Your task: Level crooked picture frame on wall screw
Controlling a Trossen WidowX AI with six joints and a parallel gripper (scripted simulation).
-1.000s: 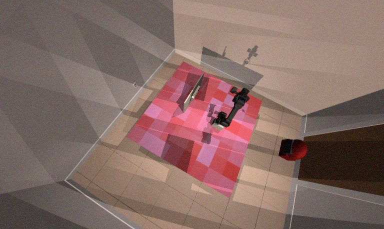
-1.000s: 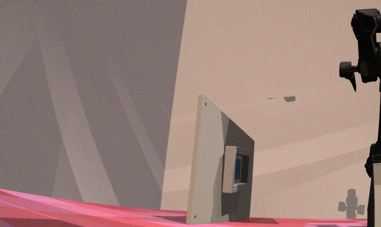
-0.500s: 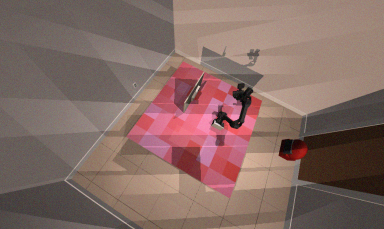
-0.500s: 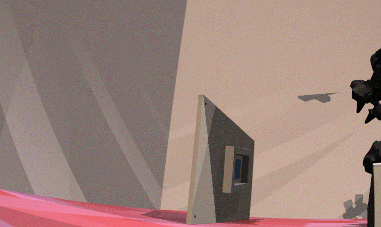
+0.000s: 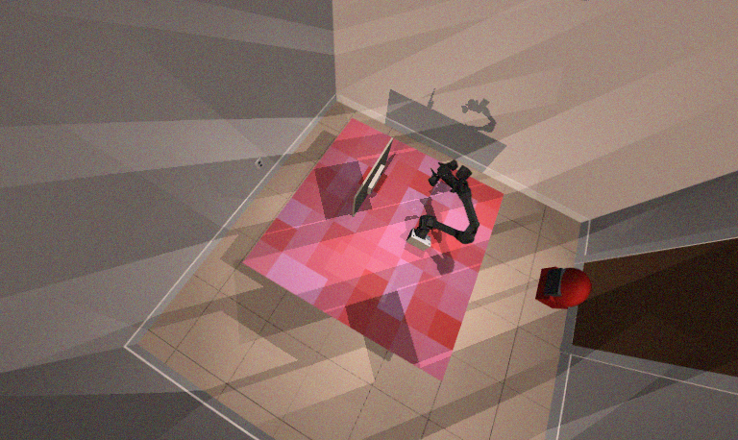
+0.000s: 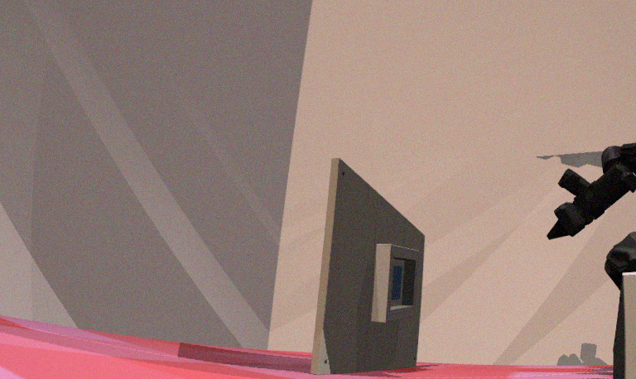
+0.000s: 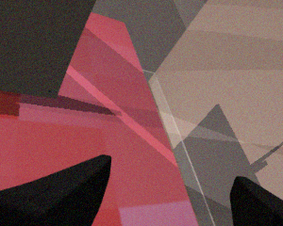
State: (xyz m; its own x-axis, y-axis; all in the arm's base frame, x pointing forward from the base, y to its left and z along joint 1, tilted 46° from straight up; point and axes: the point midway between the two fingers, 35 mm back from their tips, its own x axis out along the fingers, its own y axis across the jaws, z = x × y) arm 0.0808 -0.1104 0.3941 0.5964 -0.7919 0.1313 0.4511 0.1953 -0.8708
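The picture frame lies 31 cm ahead of my gripper tip, 16 cm to the left of it and 12 cm below it. Also, from my gripper tip: wall panel: 32 cm ahead, 16 cm to the left, 13 cm below.
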